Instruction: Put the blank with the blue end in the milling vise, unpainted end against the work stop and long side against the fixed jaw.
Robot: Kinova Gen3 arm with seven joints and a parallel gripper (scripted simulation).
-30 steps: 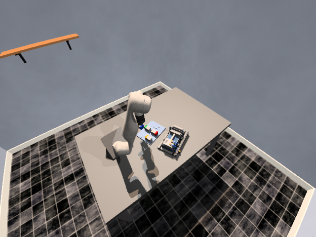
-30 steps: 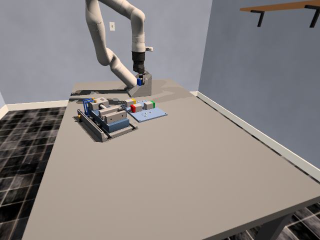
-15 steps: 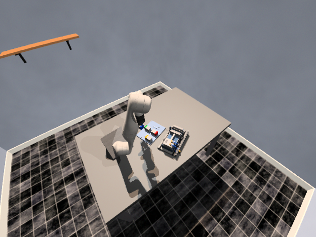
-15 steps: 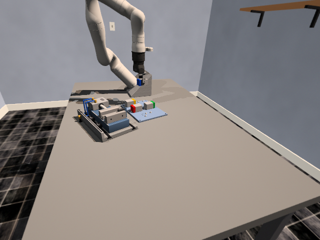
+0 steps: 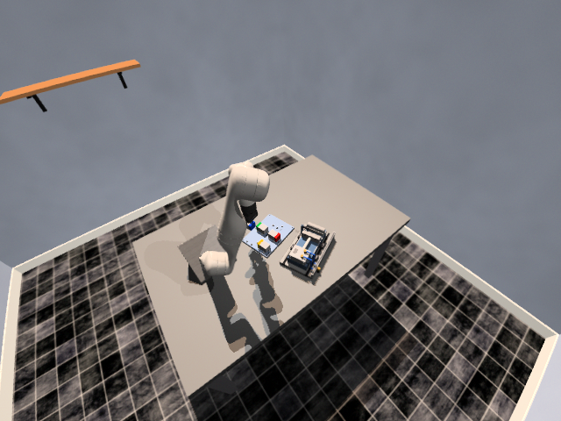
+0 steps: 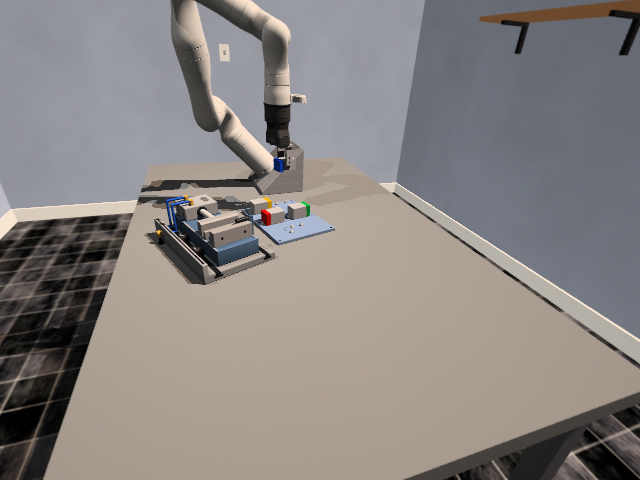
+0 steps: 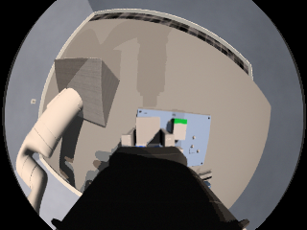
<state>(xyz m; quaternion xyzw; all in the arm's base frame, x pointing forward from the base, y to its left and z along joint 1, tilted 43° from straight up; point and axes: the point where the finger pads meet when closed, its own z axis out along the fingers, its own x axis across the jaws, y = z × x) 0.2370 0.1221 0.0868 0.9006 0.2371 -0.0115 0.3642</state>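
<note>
My gripper is now 320 mm short of the fixed jaw, 170 mm to the left of it and 90 mm above it. Round my hand: yellow-ended blank (30 mm ahead, 80 mm to the right, 150 mm below); then blue-ended blank (20 mm below); then green-ended blank (80 mm ahead, 30 mm to the left, 150 mm below).
</note>
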